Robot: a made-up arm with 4 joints.
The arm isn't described. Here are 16 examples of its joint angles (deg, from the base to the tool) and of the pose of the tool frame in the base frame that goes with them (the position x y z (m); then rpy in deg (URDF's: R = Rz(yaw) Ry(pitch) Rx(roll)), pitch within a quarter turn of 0, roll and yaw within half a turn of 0).
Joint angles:
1: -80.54 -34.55 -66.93 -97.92
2: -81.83 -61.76 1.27 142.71
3: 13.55 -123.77 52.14 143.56
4: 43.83 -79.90 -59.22 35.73
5: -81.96 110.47 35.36 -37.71
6: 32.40 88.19 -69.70 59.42
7: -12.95 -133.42 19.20 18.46
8: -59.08 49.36 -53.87 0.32
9: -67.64 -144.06 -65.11 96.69
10: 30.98 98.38 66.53 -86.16
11: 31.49 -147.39 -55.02 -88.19
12: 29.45 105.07 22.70 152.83
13: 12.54 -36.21 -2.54 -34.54
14: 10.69 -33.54 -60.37 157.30
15: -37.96 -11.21 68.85 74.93
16: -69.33 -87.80 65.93 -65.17
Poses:
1: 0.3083 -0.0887 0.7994 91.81 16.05 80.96
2: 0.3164 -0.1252 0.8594 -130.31 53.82 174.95
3: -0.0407 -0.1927 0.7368 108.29 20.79 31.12
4: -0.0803 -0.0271 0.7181 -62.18 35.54 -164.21
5: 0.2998 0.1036 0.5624 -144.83 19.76 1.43
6: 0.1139 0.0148 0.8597 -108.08 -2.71 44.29
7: 0.1972 -0.2217 0.8055 -126.94 -6.18 -159.47
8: 0.2932 0.0581 0.7664 -18.93 -2.72 69.78
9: 0.4291 -0.1356 0.7031 158.11 60.78 -126.49
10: 0.2196 -0.0244 0.7661 66.41 -62.79 109.49
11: 0.0801 -0.1746 0.7794 4.97 -4.60 144.54
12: 0.2642 -0.0388 0.8502 87.10 58.87 161.23
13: -0.0333 -0.0256 0.7458 -101.89 -40.94 106.00
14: -0.0685 0.0022 0.8126 34.42 56.62 -27.56
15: 0.1183 0.0782 0.8549 -164.61 59.17 18.59
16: 0.2436 -0.1589 0.7585 46.29 -43.69 -10.33
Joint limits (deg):
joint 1: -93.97..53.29
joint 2: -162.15..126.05
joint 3: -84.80..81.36
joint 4: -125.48..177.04
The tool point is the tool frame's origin. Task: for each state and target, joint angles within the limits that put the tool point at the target. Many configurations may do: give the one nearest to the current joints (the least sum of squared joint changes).
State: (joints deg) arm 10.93 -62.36 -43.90 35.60
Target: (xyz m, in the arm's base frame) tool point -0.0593 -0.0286 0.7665
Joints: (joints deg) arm 27.50 -58.16 -43.26 34.87
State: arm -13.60 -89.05 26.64 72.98
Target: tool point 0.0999 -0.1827 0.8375
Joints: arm -20.59 -85.11 26.01 19.60
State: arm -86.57 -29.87 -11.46 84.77
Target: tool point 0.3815 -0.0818 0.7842
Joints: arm -86.15 -56.36 -20.47 42.48
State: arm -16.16 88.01 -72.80 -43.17
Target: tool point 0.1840 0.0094 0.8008
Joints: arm 8.07 93.04 -79.50 -31.19
